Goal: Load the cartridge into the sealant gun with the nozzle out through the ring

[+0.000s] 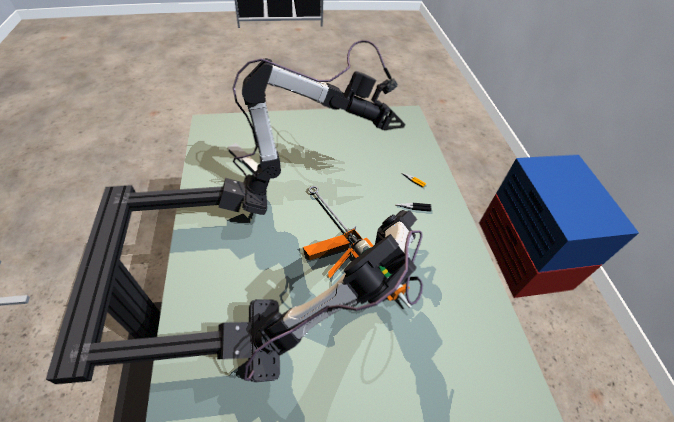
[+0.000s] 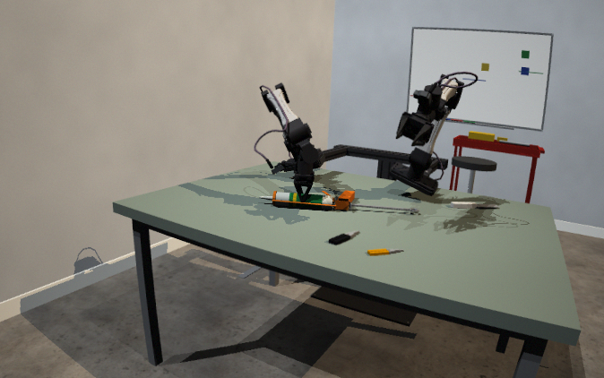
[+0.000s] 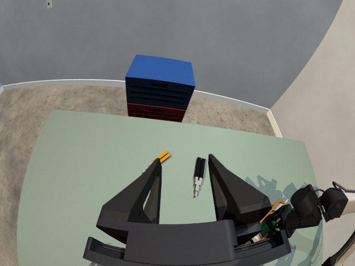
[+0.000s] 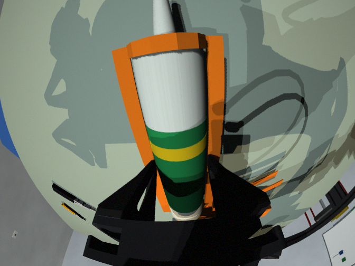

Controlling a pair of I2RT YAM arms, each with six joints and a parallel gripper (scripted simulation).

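Now: the cartridge 2 cm to the right of my right hand, 1 cm below it and 1 cm ahead of it. Also, from my right hand: grey thumb plate 16 cm to the left, 6 cm behind, 2 cm below; plunger rod 25 cm to the left, 11 cm behind, 2 cm below; orange sealant gun 13 cm to the left, 9 cm behind, 2 cm below.
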